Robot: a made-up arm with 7 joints.
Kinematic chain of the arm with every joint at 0, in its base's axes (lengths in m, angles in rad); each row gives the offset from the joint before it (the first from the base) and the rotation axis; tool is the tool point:
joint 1: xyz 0 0 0.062 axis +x
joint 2: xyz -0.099 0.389 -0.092 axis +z
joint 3: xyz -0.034 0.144 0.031 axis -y
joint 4: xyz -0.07 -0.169 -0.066 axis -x
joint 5: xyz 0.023 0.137 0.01 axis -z
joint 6: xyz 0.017 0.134 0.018 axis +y
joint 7: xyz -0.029 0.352 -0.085 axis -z
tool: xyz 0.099 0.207 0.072
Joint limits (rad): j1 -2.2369..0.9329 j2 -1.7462..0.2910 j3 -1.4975..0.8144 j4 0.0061..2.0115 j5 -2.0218..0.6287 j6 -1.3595..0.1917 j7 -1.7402..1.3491
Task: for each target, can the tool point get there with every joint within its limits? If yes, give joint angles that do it. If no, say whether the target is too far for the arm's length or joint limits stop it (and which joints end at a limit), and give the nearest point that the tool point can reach.
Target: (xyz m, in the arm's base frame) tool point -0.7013 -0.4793 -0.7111
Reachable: yes | joints -1.1062 -0.2319 -0.4080 1.5851 -0.1689 -0.3155 -0.7802
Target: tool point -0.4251 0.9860 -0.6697
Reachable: yes | joints -0.6824 -1.1011 -0.9686 1.2374 -0.8233 -1.0119 -0.8620
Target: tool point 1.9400 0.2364 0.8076
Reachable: no: too far | nearest point 0.7342 0.2899 0.5872 | short by 1.227 m
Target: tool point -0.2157 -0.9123 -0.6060
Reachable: yes | joints -1.8354 -1.5308 0.5587 1.5015 -1.3907 -1.0612 -0.8802
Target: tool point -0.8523 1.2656 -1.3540
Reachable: no: too far | nearest point -0.5292 0.8351 -0.8723 | short by 0.722 m
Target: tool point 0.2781 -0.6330 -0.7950
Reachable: yes | joints -1.7332 -0.9563 -0.2462 0.6365 -0.3714 -0.3309 0.6015
